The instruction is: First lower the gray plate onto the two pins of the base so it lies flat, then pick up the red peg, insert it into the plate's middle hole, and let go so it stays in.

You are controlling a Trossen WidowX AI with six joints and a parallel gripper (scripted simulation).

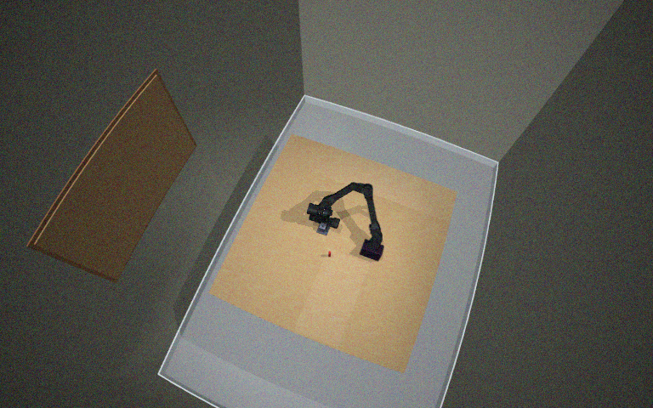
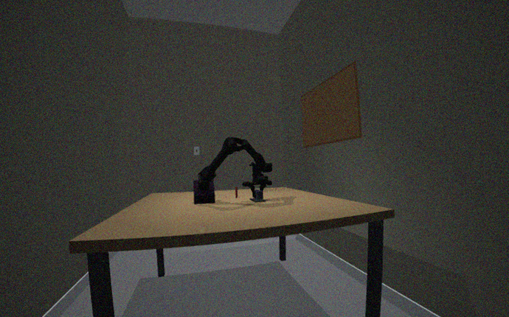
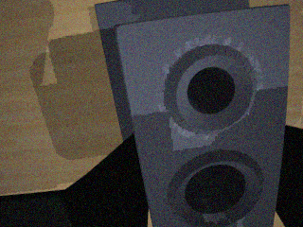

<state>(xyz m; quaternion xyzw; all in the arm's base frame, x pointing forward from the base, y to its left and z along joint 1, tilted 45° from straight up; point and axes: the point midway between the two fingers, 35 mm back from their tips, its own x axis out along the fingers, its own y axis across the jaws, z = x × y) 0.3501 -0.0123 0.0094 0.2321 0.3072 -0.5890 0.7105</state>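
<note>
Right now my gripper tip is 3 cm below the gray plate. From my gripper tip the other things lie so: red peg: 13 cm behind, 16 cm to the left, 1 cm above; then base: 2 cm below.
</note>
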